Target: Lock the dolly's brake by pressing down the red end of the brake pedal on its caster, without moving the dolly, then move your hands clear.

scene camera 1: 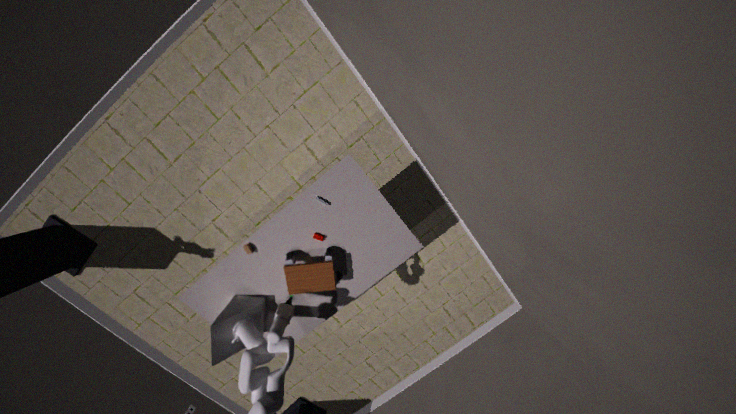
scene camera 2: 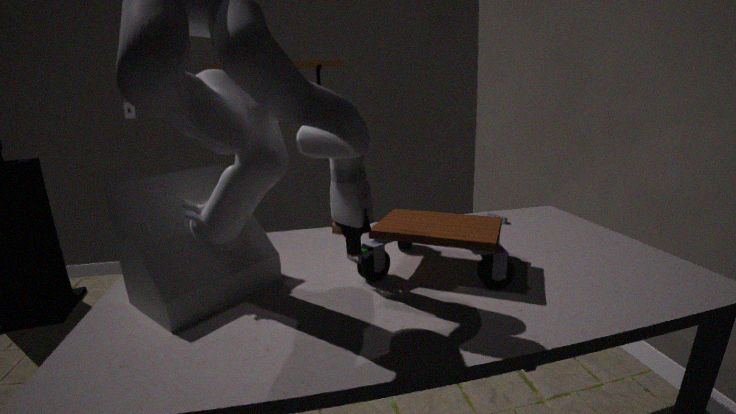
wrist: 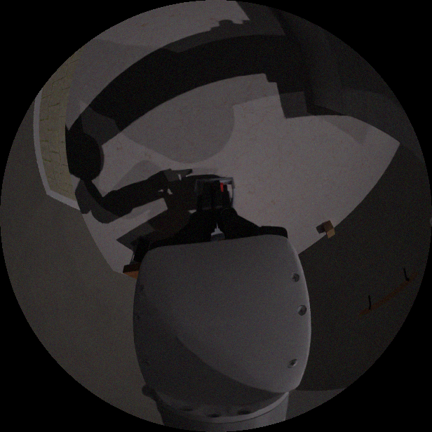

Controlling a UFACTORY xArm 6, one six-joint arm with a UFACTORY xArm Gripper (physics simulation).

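Places are measured from the arm's base along level axes (x right, y down, z ahead), in millimetres.
Pixels of known places: gripper, between the fingertips: (scene camera 1: 290,299) (scene camera 2: 354,252); arm's base, origin of its link: (scene camera 1: 243,326) (scene camera 2: 217,229).
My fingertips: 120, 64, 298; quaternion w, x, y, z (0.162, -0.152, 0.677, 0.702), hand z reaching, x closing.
For each thing: its top centre in the pictures, then the offset to it from my fingertips, as dx, dy, dz. "*": a spot on its surface instead. Level surfaces: height alone.
- dolly, a spot on its surface: (scene camera 2: 437,226) (scene camera 1: 311,281) * +10, -36, +215
- near-left caster, centre of its top: (scene camera 2: 373,249) -21, +9, +56
- red block, centre of its top: (scene camera 1: 318,237) -132, +65, +434
- table, height of its surface: dy +89
- small brown block, centre of its top: (scene camera 2: 337,222) (scene camera 1: 247,249) -417, +59, +77
The dolly (scene camera 1: 309,279) (scene camera 2: 437,226) has a brown wooden deck and stands upright on black caster wheels on the table. A sliver of its deck shows at the lower left of the wrist view. The brake pedal sticks out from the near-left caster (scene camera 2: 373,265), toward the arm's base. Its green end (scene camera 2: 364,250) is beside the caster. Its red end (scene camera 2: 352,256) (wrist: 221,187) is mostly hidden by the fingertips. My gripper (scene camera 2: 354,253) (wrist: 213,191) is shut and empty, pointing down, with its tips at the red end, seemingly touching it. The pedal's exact tilt is hard to tell.
A red block (scene camera 1: 319,236) and a dark, thin object (scene camera 1: 323,200) lie on the table (scene camera 1: 370,216) (scene camera 2: 617,267) beyond the dolly. A small brown block (scene camera 1: 249,248) (wrist: 328,229) is near the table's edge. A grey pedestal (scene camera 2: 154,278) stands beside the arm.
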